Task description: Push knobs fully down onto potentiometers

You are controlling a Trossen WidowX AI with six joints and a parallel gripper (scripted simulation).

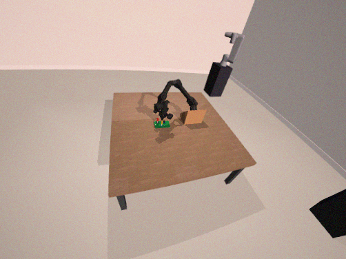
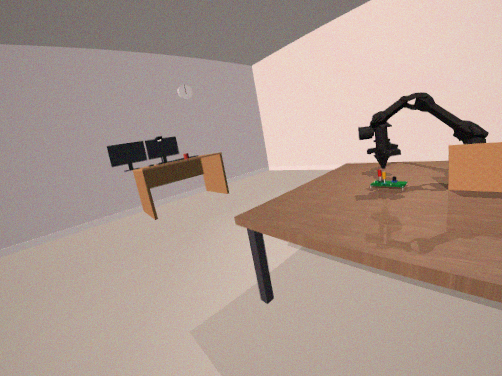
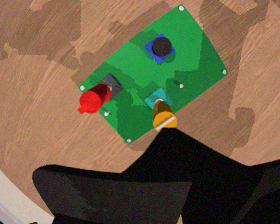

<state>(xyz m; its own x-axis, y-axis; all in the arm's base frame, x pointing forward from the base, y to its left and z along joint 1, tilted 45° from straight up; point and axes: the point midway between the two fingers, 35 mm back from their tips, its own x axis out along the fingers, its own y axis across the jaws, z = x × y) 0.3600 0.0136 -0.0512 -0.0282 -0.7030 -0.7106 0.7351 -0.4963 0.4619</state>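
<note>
The yellow knob lies 30 mm below my gripper tip. From my gripper tip the other things lie so: red knob: 50 mm to the right, 30 mm below, 30 mm ahead.
</note>
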